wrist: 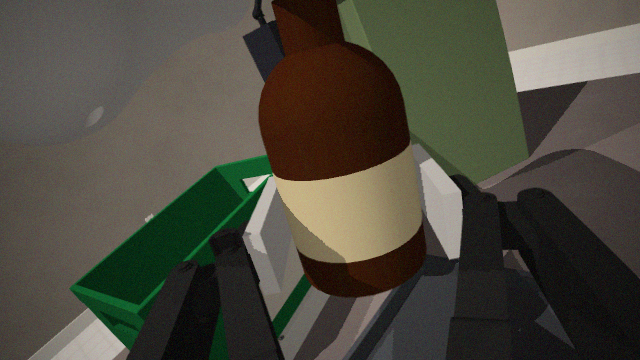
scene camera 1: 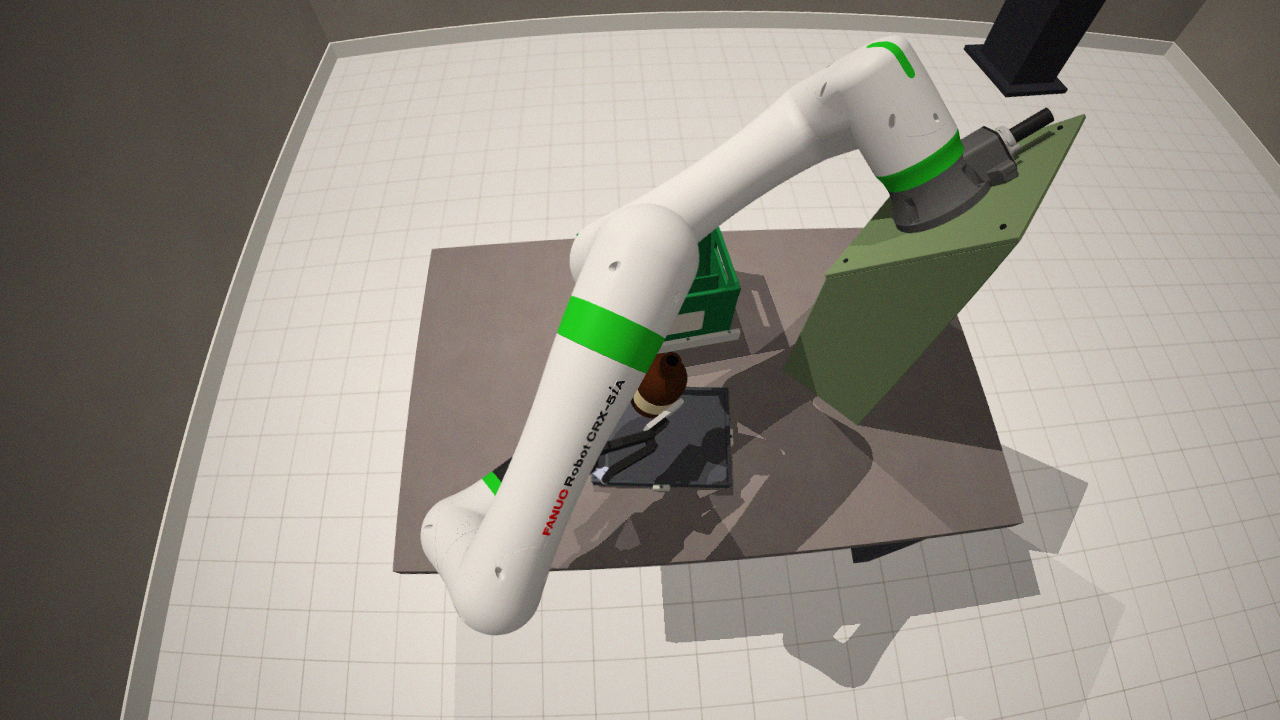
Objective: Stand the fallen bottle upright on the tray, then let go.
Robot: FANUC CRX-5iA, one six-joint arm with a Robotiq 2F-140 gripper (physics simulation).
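Pixels of known places: gripper, fingertip midpoint: [wrist: 348, 184]; arm's base at its link origin: [scene camera 1: 943, 202].
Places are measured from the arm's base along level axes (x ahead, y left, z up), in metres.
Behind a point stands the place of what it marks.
Note:
The brown bottle [scene camera 1: 664, 383] {x 0.445, y 0.117, z -0.153 m} [wrist: 345, 125] {x 0.470, y 0.117, z -0.180 m} with a cream label is close to upright, its neck up and its mouth showing in the scene view. My gripper [wrist: 348, 184] {x 0.435, y 0.083, z -0.227 m} is shut on the bottle, with a pale pad on each side at the label. In the scene view, the arm hides part of the gripper and of the bottle. The dark grey tray [scene camera 1: 728, 452] {x 0.326, y 0.162, z -0.419 m} [wrist: 417, 317] {x 0.368, y 0.050, z -0.439 m} lies on the table below the gripper. The bottle appears near the tray's back edge; whether its base touches anything cannot be told.
A green crate [scene camera 1: 723, 313] {x 0.270, y -0.086, z -0.347 m} [wrist: 107, 298] {x 0.515, y -0.164, z -0.269 m} stands behind the tray, close to the bottle and partly hidden by the arm. The green robot pedestal [scene camera 1: 895, 340] {x 0.081, y 0.129, z -0.153 m} [wrist: 460, 90] {x 0.104, y 0.096, z -0.294 m} stands at the right of the table [scene camera 1: 483, 358] {x 0.752, y -0.151, z -0.444 m}. A dark post [scene camera 1: 1038, 44] is at the upper right.

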